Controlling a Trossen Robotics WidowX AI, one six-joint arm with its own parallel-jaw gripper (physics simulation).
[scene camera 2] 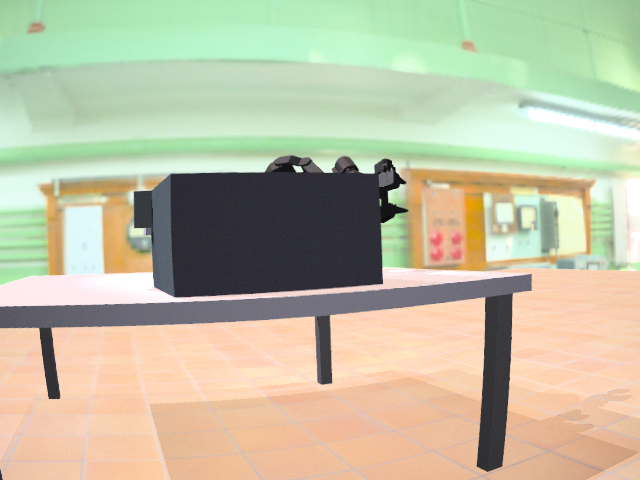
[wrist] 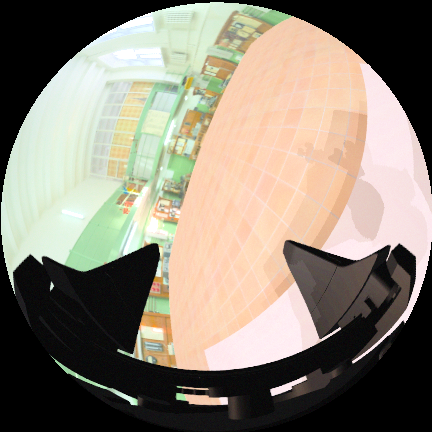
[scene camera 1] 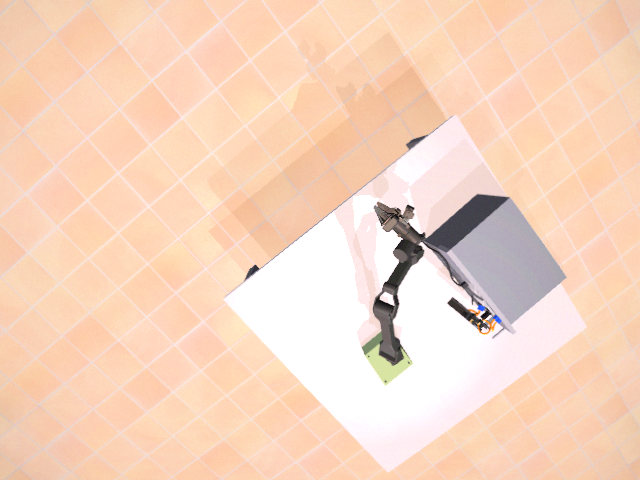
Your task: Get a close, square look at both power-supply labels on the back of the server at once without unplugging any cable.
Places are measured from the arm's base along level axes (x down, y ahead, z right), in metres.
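Where they show: gripper, fingertip midpoint: (scene camera 2: 406, 197) (wrist: 223, 249) (scene camera 1: 375, 203); arm's base, link origin: (scene camera 1: 394, 355).
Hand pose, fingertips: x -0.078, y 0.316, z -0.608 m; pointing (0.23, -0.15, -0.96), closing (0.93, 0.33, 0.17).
Observation:
Each offset is from my fingertips to the top centre of the thing. "spot": to the spot under its first point.
The server (scene camera 1: 509, 258) (scene camera 2: 273, 232) is a large grey box on the right part of the table. Its back, with dark, blue and orange cables @[spot: dy +0.084, dx +0.021, dz +0.679 m] (scene camera 1: 483, 317), faces the arm's side in the first scene view. The power-supply labels cannot be made out in any view. My gripper (scene camera 1: 378, 212) (scene camera 2: 405, 196) (wrist: 223, 249) is open and empty, above the table beyond the server's corner, and points away from the server. In the wrist view its two dark fingers stand wide apart, with floor and room behind them; the server does not show there.
The white table (scene camera 1: 310, 289) (scene camera 2: 444, 291) (wrist: 395, 125) carries the arm's green base plate (scene camera 1: 387, 373). A dark bar-shaped part @[spot: dy +0.035, dx +0.052, dz +0.589 m] (scene camera 1: 459, 306) stands out near the cables. The forearm is close to the server's near corner and a dark cable @[spot: dy +0.105, dx +0.078, dz +0.394 m] (scene camera 1: 445, 260) along its back.

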